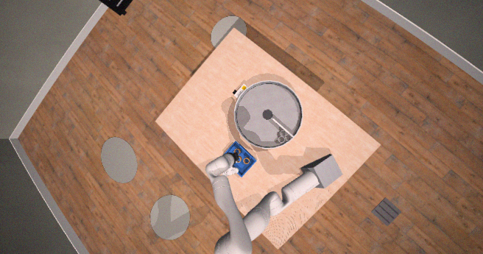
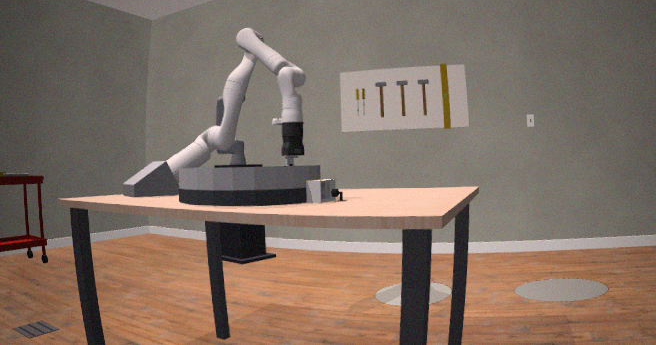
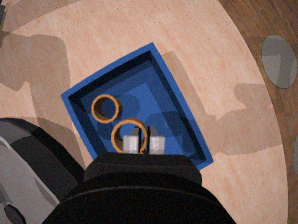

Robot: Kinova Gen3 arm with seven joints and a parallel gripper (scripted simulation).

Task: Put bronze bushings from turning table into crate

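Right now my hand is 10 mm past the blue crate, 10 mm to the left of it and 60 mm above it. The rest, counted from my hand: grey turning table 120 mm ahead, 330 mm to the right, 30 mm below.
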